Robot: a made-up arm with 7 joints. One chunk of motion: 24 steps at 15 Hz.
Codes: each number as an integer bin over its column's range. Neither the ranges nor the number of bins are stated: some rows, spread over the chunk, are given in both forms.
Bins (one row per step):
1: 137 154 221 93 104 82
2: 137 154 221 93 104 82
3: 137 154 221 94 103 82
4: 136 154 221 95 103 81
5: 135 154 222 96 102 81
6: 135 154 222 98 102 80
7: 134 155 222 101 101 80
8: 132 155 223 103 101 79
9: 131 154 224 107 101 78
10: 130 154 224 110 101 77
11: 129 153 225 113 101 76
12: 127 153 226 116 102 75
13: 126 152 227 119 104 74
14: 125 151 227 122 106 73
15: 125 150 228 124 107 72
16: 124 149 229 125 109 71
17: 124 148 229 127 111 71
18: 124 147 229 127 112 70
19: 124 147 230 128 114 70
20: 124 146 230 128 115 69
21: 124 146 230 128 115 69
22: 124 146 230 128 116 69
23: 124 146 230 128 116 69
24: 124 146 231 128 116 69
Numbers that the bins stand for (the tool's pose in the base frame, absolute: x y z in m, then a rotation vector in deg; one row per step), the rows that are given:
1: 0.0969 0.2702 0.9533 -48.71 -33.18 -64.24
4: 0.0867 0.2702 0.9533 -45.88 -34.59 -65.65
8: 0.0459 0.2804 0.9737 -34.59 -37.41 -68.47
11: 0.0153 0.2600 0.9941 -20.47 -37.41 -72.71
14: -0.0255 0.2396 1.0145 -7.76 -30.35 -76.94
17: -0.0357 0.2090 1.0349 -0.71 -23.29 -79.76
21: -0.0357 0.1886 1.0451 0.71 -17.65 -82.59
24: -0.0357 0.1886 1.0553 0.71 -16.24 -82.59
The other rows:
2: 0.0969 0.2702 0.9533 -48.71 -33.18 -64.24
3: 0.0969 0.2702 0.9533 -47.29 -34.59 -64.24
5: 0.0765 0.2702 0.9635 -44.47 -36.00 -65.65
6: 0.0765 0.2702 0.9635 -41.65 -36.00 -67.06
7: 0.0663 0.2804 0.9635 -37.41 -37.41 -67.06
9: 0.0357 0.2702 0.9839 -28.94 -37.41 -69.88
10: 0.0255 0.2702 0.9839 -24.71 -37.41 -71.29
12: -0.0051 0.2600 1.0043 -16.24 -36.00 -74.12
13: -0.0153 0.2498 1.0145 -12.00 -33.18 -75.53
15: -0.0255 0.2294 1.0247 -4.94 -28.94 -78.35
16: -0.0357 0.2192 1.0349 -3.53 -26.12 -79.76
18: -0.0357 0.1988 1.0349 -0.71 -21.88 -81.18
19: -0.0357 0.1988 1.0451 0.71 -19.06 -81.18
20: -0.0357 0.1886 1.0451 0.71 -17.65 -82.59
22: -0.0357 0.1886 1.0451 0.71 -16.24 -82.59
23: -0.0357 0.1886 1.0451 0.71 -16.24 -82.59

